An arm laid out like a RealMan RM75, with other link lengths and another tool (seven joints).
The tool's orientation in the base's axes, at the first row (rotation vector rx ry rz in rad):
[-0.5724, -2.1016, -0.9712]
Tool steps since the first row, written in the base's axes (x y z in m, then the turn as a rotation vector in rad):
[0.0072, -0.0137, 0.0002, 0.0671, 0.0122, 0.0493]
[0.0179, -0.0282, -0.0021, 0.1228, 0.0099, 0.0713]
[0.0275, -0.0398, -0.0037, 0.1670, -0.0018, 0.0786]
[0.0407, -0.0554, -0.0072, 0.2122, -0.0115, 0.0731]
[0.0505, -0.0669, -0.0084, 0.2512, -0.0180, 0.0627]
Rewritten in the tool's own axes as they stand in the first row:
[-0.0055, -0.0037, -0.0140, -0.0029, 0.0732, -0.0414]
[-0.0153, -0.0067, -0.0290, -0.0210, 0.1177, -0.0772]
[-0.0235, -0.0084, -0.0416, -0.0441, 0.1424, -0.1089]
[-0.0359, -0.0111, -0.0580, -0.0776, 0.1630, -0.1338]
[-0.0439, -0.0123, -0.0708, -0.1107, 0.1795, -0.1513]

